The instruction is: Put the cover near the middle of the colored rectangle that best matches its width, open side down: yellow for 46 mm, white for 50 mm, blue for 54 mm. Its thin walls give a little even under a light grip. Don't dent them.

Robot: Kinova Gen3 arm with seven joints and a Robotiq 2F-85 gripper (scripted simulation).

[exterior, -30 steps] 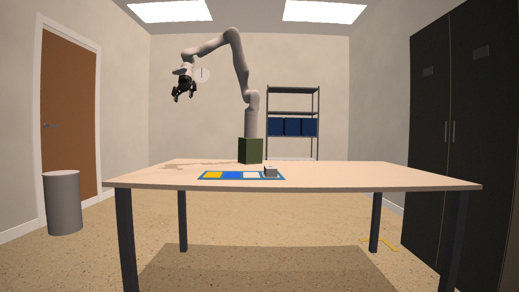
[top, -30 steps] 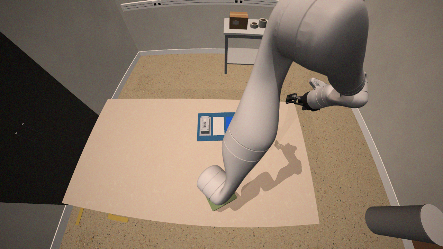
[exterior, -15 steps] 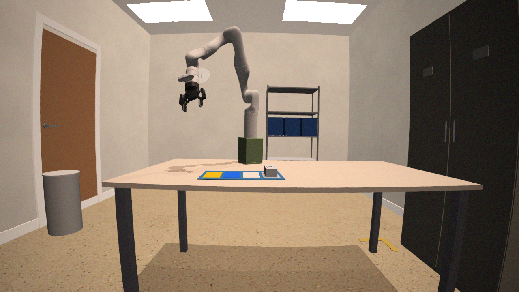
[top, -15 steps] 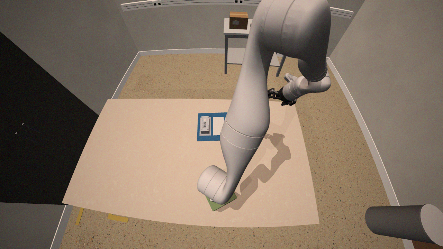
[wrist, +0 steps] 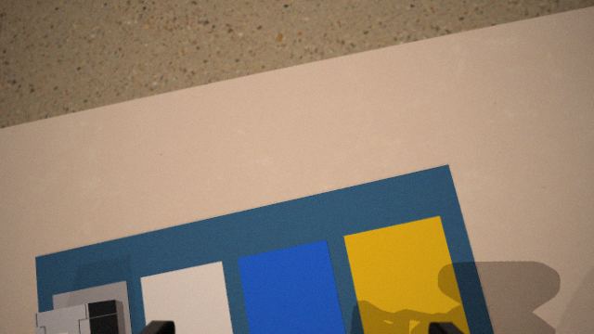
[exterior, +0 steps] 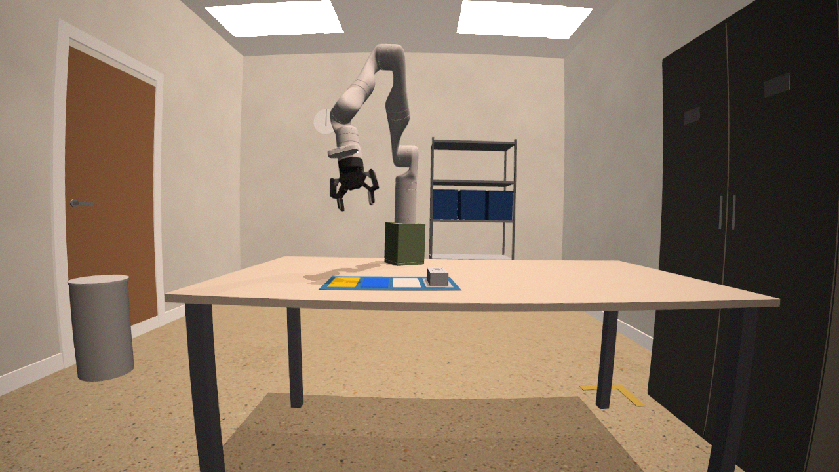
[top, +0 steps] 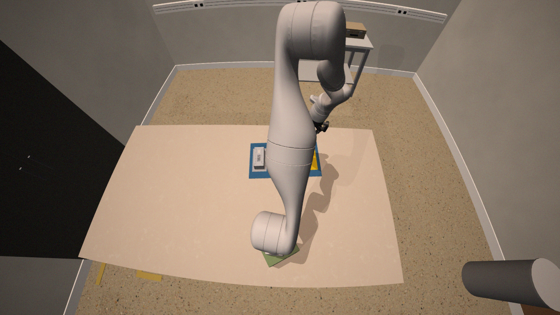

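My hand is 24 cm to the right of the cover, 21 cm above it and 6 cm past it. Also, from my hand: mat (23 cm below, 11 cm to the left).
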